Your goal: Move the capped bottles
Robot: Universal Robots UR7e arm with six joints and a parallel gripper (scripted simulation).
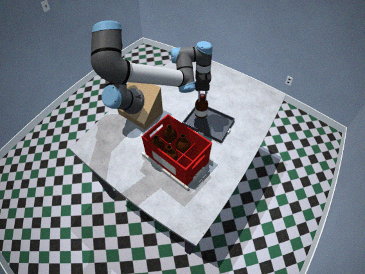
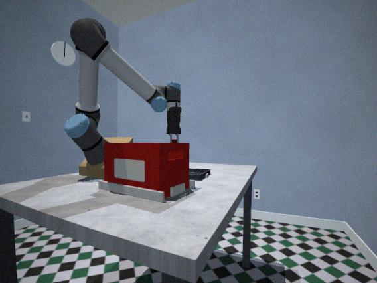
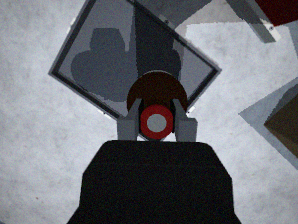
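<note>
My gripper is now 6 cm above the capped bottle. The rest, counted from my hand: dark tray (5 cm ahead, 1 cm to the left, 16 cm below); then crate (9 cm ahead, 29 cm to the right, 9 cm below).
</note>
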